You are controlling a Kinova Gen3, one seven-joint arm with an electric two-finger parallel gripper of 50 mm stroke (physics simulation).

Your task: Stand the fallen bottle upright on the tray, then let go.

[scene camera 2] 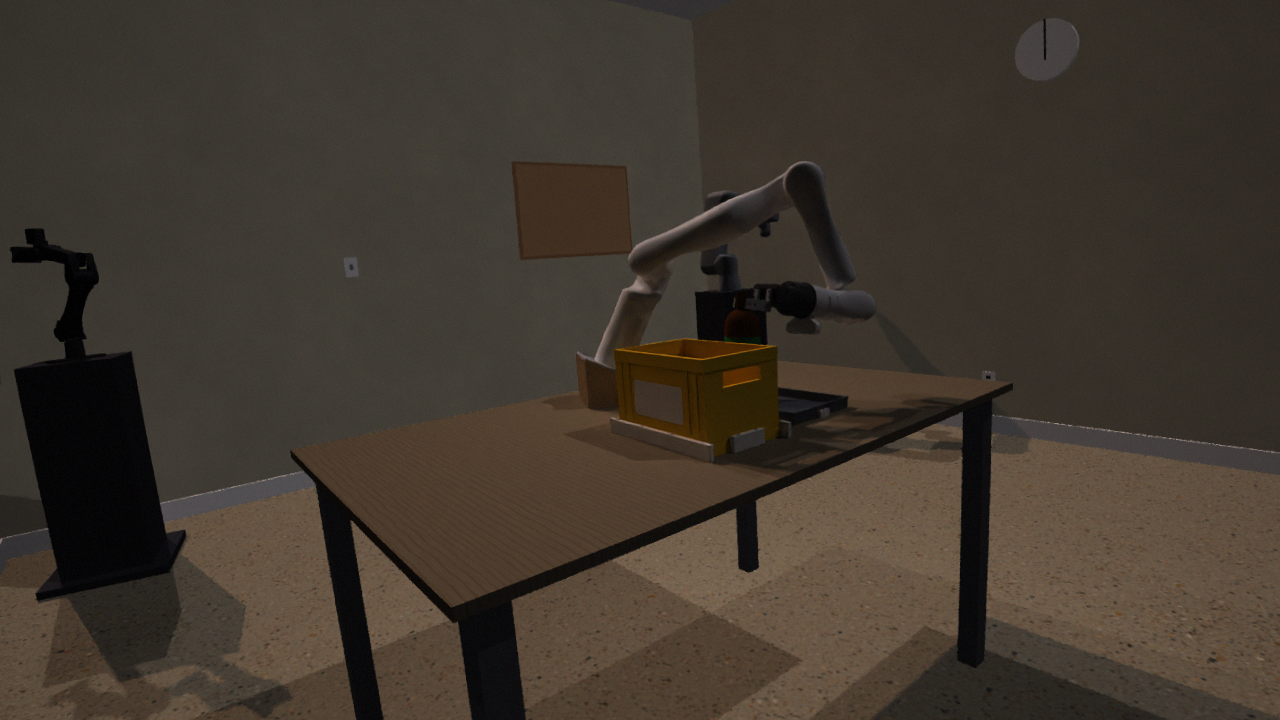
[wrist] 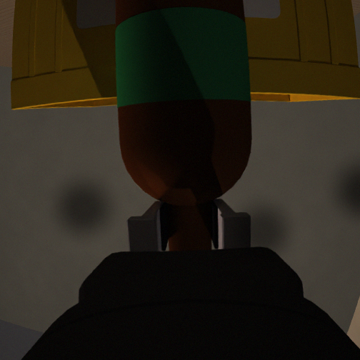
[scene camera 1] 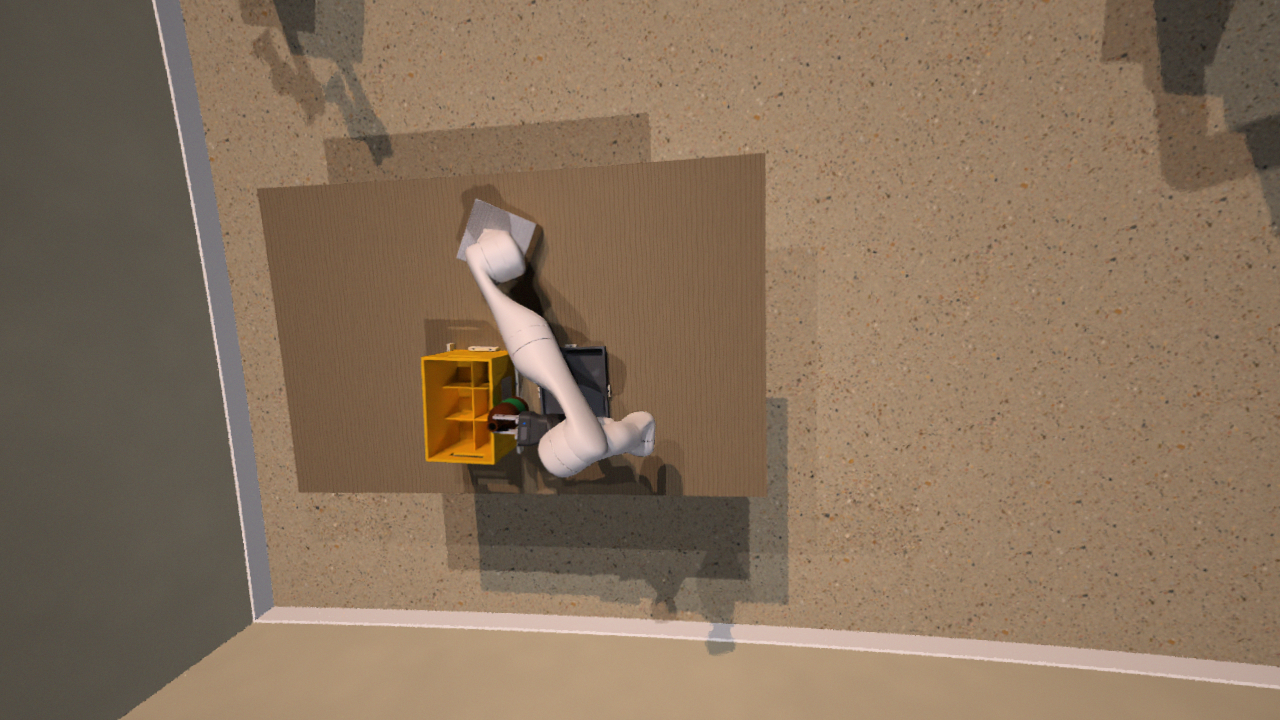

Labels:
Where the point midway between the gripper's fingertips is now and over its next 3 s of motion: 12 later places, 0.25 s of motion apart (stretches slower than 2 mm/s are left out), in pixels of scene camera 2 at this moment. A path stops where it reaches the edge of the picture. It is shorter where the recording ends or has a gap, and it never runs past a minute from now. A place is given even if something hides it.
My gripper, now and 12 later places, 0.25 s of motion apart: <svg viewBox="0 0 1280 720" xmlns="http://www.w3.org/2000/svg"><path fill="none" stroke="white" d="M739 303L752 300L766 296L768 294L769 295L768 293L769 294L769 295L769 295L762 304L753 316L753 318L752 319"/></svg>

